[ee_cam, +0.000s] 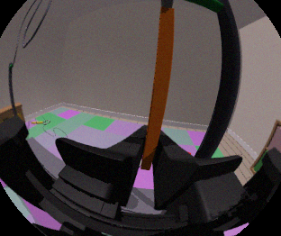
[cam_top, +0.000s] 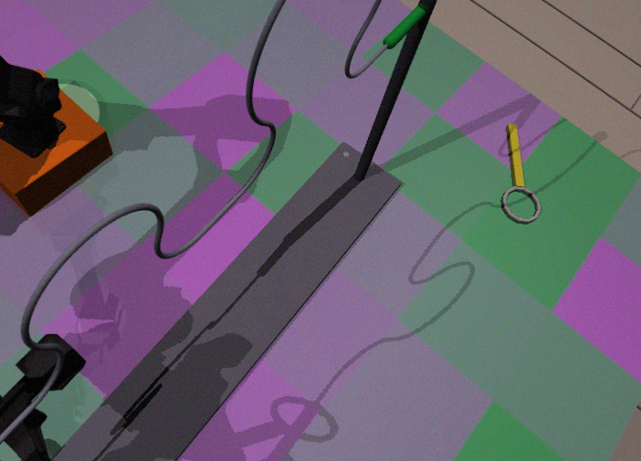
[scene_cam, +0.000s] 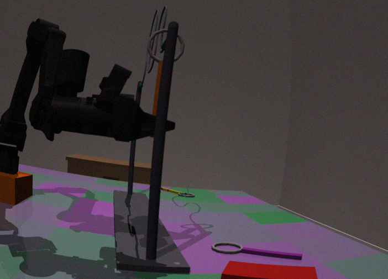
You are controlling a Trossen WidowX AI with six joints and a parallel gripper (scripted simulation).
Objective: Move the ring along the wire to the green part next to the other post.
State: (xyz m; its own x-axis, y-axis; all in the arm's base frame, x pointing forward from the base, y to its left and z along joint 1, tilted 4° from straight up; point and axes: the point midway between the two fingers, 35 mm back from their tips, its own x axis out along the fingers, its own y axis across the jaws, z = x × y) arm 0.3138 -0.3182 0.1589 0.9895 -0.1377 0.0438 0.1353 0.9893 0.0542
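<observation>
Now: the orange-handled ring 80 mm above my gripper tip and 30 mm behind it. Also, from my gripper tip: red block (210 mm below, 160 mm to the right, 110 mm ahead); purple-handled ring (220 mm below, 160 mm ahead, 20 mm to the right); yellow-handled ring (670 mm to the left, 260 mm ahead, 220 mm below).
</observation>
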